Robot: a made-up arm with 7 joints.
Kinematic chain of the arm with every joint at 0, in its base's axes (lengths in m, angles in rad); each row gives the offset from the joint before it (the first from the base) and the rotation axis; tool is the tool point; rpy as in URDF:
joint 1: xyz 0 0 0.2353 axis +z
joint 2: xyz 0 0 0 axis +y
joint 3: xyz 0 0 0.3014 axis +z
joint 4: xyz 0.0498 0 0 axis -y
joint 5: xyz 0.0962 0 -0.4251 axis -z
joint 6: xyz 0 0 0 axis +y
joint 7: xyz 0.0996 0 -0.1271 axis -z
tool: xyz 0 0 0 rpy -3.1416 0 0
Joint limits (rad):
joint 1: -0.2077..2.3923
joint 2: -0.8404..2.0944
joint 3: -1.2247..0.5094
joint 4: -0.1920..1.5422
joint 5: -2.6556..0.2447
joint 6: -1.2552..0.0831
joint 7: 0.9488..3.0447
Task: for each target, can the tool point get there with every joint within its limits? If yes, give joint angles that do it. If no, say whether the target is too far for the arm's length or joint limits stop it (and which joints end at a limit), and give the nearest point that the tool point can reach.
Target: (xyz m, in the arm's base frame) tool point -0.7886 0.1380 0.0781
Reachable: no: joint limits stop it (at a limit: joint 1, joint 3, joint 4) | nearest point -0.7168 0.1597 0.0869 | short by 0.075 m
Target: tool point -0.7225 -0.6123 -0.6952
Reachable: no: too far | nearest point -0.3455 -0.1913 -0.3943 | short by 0.640 m
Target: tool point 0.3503 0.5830 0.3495
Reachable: yes | joints 0.6505 0.5365 0.3650 1.3073 -0.3983 -0.7848 2.5760
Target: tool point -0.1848 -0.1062 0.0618
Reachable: yes | joints 1.6212 1.1514 0.2407 -0.0233 -1.4083 -0.7031 1.1343
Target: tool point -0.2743 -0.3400 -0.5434
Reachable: no: joint limits stop it (at a limit: joint 1, joint 2, joint 3, joint 6) | nearest point -0.2496 -0.2236 -0.4088 | short by 0.180 m
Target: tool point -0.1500 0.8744 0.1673
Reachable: no: joint limits stop it (at a limit: joint 4) | nearest point -0.1307 0.7617 0.1761 | short by 0.115 m
